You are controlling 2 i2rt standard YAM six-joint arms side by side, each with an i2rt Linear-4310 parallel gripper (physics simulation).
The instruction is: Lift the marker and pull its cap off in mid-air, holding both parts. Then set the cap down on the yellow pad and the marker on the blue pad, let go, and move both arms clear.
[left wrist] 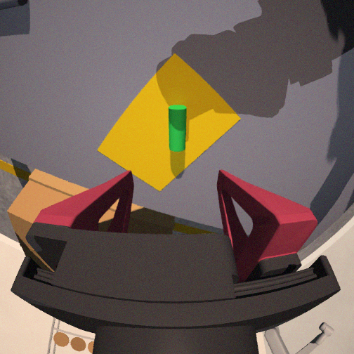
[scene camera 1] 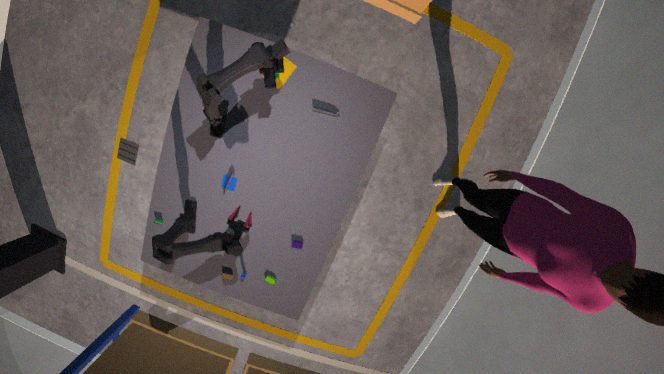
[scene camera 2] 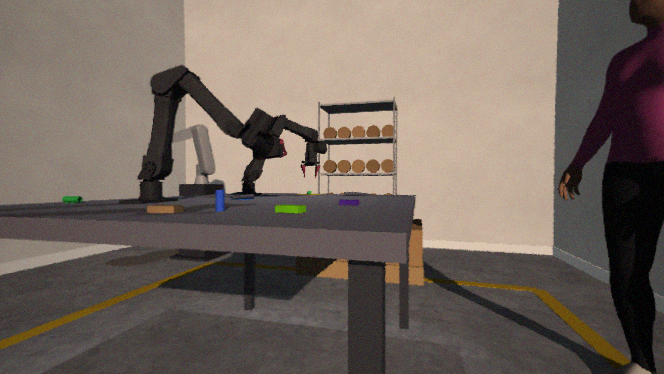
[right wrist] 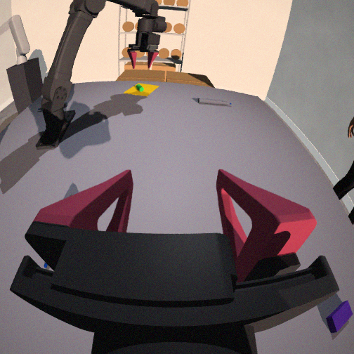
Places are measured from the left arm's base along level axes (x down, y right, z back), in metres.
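Pixels of known places: left gripper, fingertip midpoint: (scene camera 2: 309, 178); right gripper, fingertip midpoint: (scene camera 1: 245, 208) (scene camera 2: 278, 154); left arm's base, origin of the base link: (scene camera 1: 219, 118); right arm's base, origin of the base link: (scene camera 1: 190, 216) (scene camera 2: 151, 202).
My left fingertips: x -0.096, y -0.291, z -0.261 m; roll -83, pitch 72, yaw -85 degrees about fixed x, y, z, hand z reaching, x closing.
Observation:
Ahead of a thing's pixels: the offset from my left fingertips to its top centre.
The green cap @(dx +0.075, dy +0.004, dz +0.004 m) (scene camera 1: 277, 76) (scene camera 2: 309, 192) (left wrist: 177, 130) (right wrist: 140, 88) lies on its side on the yellow pad @(dx +0.095, dy -0.009, dz -0.006 m) (scene camera 1: 287, 70) (left wrist: 130, 135) (right wrist: 152, 89). My left gripper (scene camera 2: 310, 175) (left wrist: 174, 177) (right wrist: 140, 68) is open and empty above the pad, its fingers apart from the cap; its fingertips are mostly hidden in scene camera 1. The thin grey marker @(dx +0.078, dy +0.628, dz +0.150 m) (scene camera 1: 229, 180) lies across the blue pad @(dx +0.095, dy +0.624, dz +0.148 m) (scene camera 1: 233, 186) (scene camera 2: 245, 198), without a cap visible on it. My right gripper (scene camera 1: 244, 210) (right wrist: 174, 176) is open and empty, raised above the table and apart from the marker.
A grey bar @(dx +0.077, dy +0.131, dz -0.286 m) (scene camera 1: 325, 107) (right wrist: 215, 102) lies toward the upper right. Around the right arm are a purple block @(dx +0.081, dy +0.883, dz -0.300 m) (scene camera 1: 297, 244) (scene camera 2: 349, 202) (right wrist: 340, 316), lime block @(dx +0.081, dy +1.161, dz -0.189 m) (scene camera 1: 270, 280) (scene camera 2: 290, 209), brown block @(dx +0.081, dy +1.209, dz +0.077 m) (scene camera 1: 228, 275) (scene camera 2: 165, 209), upright blue cylinder @(dx +0.048, dy +1.164, dz -0.024 m) (scene camera 1: 243, 275) (scene camera 2: 220, 200) and green cylinder @(dx +0.075, dy +0.964, dz +0.549 m) (scene camera 1: 158, 220) (scene camera 2: 72, 199).

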